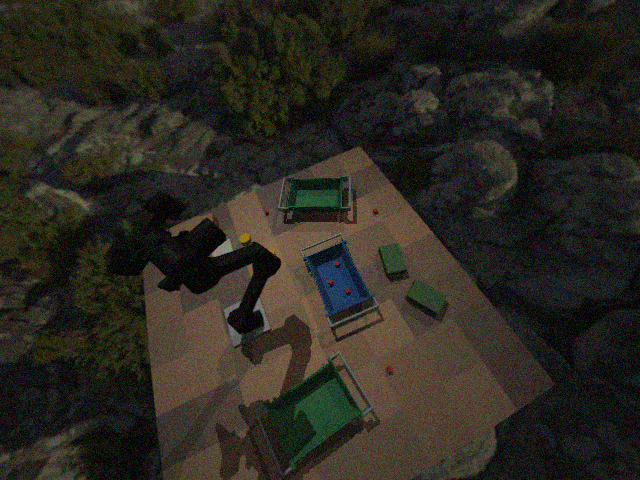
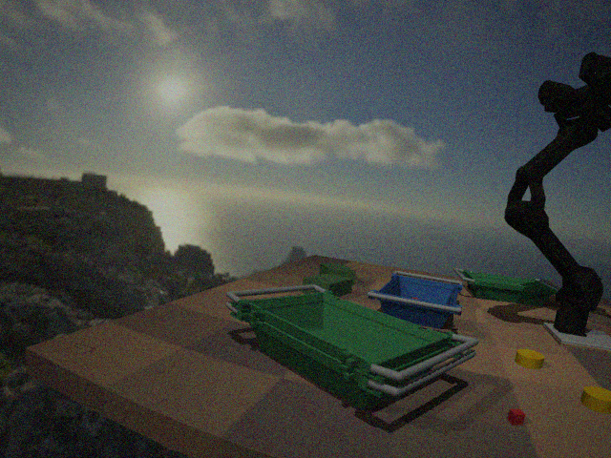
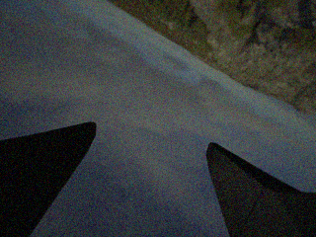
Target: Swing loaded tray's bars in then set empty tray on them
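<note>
Now: gripper tip 440 mm short of the red block, 90 mm to the left of it and 550 mm above it. From my gripper tip the other things lie so: white plate 30 mm behind, 170 mm to the left, 560 mm below; green tray 170 mm ahead, 530 mm to the right, 510 mm below; tan box 70 mm behind, 330 mm to the left, 530 mm below.
</note>
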